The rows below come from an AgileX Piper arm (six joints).
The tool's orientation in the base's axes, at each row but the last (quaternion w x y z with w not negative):
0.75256, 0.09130, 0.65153, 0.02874
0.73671, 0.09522, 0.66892, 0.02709
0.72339, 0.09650, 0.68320, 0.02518
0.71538, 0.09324, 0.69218, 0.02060
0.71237, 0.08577, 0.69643, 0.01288
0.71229, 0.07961, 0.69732, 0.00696
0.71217, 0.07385, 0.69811, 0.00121
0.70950, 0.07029, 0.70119, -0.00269
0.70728, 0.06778, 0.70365, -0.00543
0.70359, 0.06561, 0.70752, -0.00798
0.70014, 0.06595, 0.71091, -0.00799
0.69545, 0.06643, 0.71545, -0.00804
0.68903, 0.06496, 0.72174, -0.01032
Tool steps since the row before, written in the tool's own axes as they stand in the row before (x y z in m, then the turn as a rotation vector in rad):
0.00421, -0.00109, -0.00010, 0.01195, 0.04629, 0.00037
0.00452, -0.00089, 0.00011, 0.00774, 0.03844, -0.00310
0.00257, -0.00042, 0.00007, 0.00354, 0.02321, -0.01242
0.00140, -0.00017, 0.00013, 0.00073, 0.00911, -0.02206
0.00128, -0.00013, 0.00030, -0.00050, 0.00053, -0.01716
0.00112, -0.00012, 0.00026, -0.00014, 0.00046, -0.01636
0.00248, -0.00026, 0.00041, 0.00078, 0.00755, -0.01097
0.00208, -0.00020, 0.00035, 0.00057, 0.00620, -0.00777
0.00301, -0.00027, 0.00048, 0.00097, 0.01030, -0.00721
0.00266, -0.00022, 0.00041, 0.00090, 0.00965, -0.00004
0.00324, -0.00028, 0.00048, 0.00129, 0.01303, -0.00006
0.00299, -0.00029, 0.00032, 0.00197, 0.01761, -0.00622
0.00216, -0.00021, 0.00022, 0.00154, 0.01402, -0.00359
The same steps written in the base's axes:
0.00045, -0.00038, -0.00431, 0.00565, 0.04734, -0.00351
0.00050, -0.00013, -0.00458, 0.00109, 0.03930, -0.00107
0.00020, 0.00001, -0.00260, -0.00989, 0.02465, -0.00004
0.00017, 0.00004, -0.00141, -0.02099, 0.01137, 0.00022
0.00032, 0.00002, -0.00128, -0.01703, 0.00224, 0.00031
0.00028, -0.00001, -0.00112, -0.01623, 0.00213, -0.00005
0.00044, -0.00004, -0.00249, -0.01012, 0.00868, -0.00013
0.00036, -0.00004, -0.00209, -0.00708, 0.00700, -0.00003
0.00048, -0.00005, -0.00302, -0.00610, 0.01104, -0.00006
0.00038, -0.00004, -0.00267, 0.00096, 0.00964, -0.00011
0.00041, -0.00006, -0.00326, 0.00129, 0.01303, -0.00023
0.00022, -0.00007, -0.00301, -0.00436, 0.01826, -0.00034
0.00011, -0.00006, -0.00218, -0.00212, 0.01440, -0.00031

